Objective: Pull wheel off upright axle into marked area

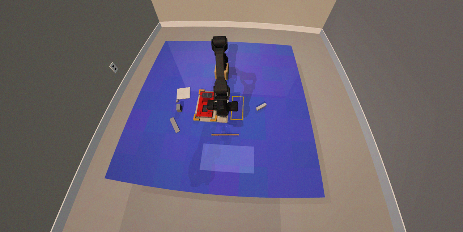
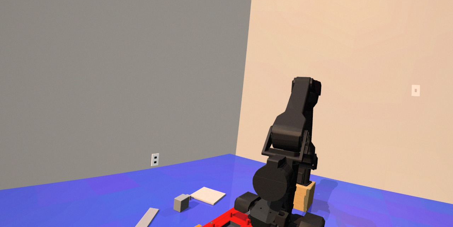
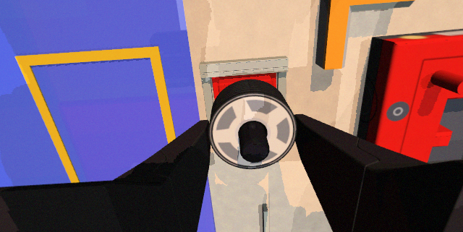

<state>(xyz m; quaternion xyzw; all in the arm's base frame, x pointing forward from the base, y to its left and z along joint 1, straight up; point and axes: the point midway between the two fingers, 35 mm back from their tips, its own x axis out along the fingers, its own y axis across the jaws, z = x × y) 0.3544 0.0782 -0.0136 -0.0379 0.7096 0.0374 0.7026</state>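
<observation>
The wheel lies right at my gripper tip. Also, from my gripper tip: grey cube (10 mm ahead, 310 mm to the right, 20 mm below); then thin orange rod (140 mm ahead, 40 mm to the left, 40 mm below); then white tile (120 mm behind, 330 mm to the right, 40 mm below).
</observation>
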